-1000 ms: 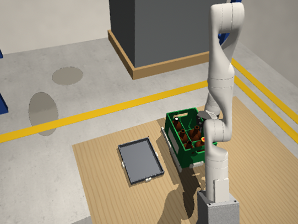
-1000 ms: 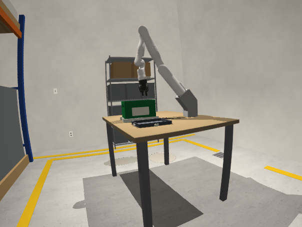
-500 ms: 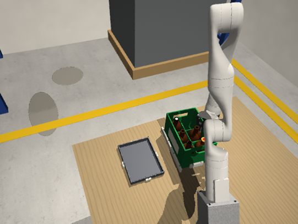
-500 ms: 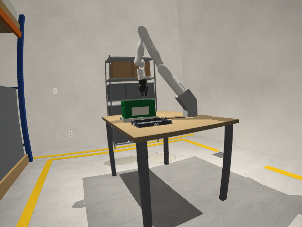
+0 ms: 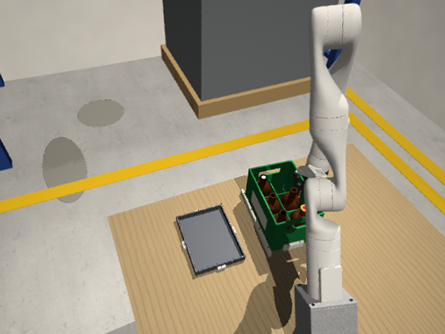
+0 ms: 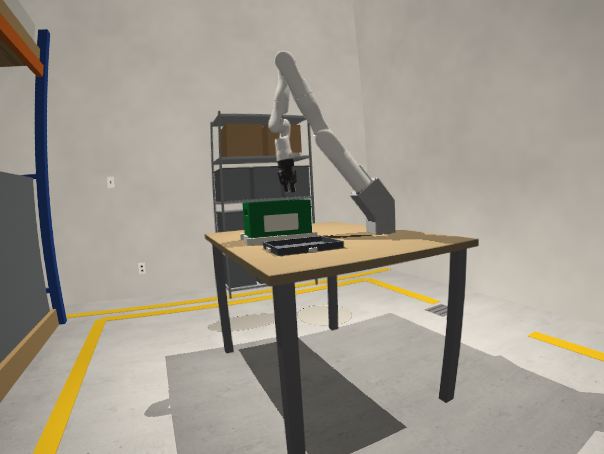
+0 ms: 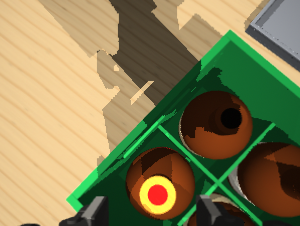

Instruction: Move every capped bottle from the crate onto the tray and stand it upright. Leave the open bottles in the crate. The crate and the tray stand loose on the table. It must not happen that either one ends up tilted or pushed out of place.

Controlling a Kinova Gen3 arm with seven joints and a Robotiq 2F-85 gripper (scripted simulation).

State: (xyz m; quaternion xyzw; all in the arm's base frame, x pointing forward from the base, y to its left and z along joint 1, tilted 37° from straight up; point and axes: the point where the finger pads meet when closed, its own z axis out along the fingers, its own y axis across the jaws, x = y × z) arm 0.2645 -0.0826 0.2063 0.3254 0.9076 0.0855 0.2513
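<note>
My hand is 140 mm above the brown bottle. From my hand the other things lie so: green crate (140 mm below, 80 mm ahead, 50 mm to the left); then grey tray (340 mm to the left, 210 mm below, 40 mm ahead).
</note>
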